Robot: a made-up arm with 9 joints. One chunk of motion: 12 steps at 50 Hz.
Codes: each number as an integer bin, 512 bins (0 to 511) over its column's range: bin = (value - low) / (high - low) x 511, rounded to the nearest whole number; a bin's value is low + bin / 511 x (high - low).
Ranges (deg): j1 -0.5..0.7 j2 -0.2..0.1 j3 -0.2..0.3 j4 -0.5..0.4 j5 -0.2..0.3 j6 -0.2..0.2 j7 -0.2..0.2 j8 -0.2..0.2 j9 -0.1..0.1
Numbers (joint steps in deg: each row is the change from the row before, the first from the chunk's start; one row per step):
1: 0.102 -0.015 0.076 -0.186 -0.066 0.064 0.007 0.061 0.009
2: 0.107 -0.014 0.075 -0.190 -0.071 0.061 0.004 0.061 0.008
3: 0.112 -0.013 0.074 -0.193 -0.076 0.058 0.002 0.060 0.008
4: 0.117 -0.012 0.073 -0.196 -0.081 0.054 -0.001 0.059 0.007
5: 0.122 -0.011 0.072 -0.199 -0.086 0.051 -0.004 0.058 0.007
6: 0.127 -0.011 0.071 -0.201 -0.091 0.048 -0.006 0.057 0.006
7: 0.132 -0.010 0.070 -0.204 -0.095 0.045 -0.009 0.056 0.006
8: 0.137 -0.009 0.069 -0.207 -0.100 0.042 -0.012 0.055 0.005
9: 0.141 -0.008 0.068 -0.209 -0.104 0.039 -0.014 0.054 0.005
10: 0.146 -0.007 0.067 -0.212 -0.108 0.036 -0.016 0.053 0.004
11: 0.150 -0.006 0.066 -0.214 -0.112 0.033 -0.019 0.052 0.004
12: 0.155 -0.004 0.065 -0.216 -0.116 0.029 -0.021 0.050 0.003
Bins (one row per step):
1: 256 315 282 178 137 337 264 333 278
2: 258 317 281 176 132 333 261 333 276
3: 261 319 280 174 127 330 258 332 276
4: 263 320 279 173 122 324 254 331 273
5: 265 322 278 171 117 321 250 330 273
6: 267 322 277 170 111 317 248 328 271
7: 269 324 276 168 107 313 244 327 271
8: 271 325 275 166 102 309 240 326 268
9: 273 327 274 165 98 305 238 324 268
10: 275 329 273 164 94 301 235 323 266
11: 277 330 272 162 90 298 231 322 266
12: 279 334 271 161 86 293 229 319 263

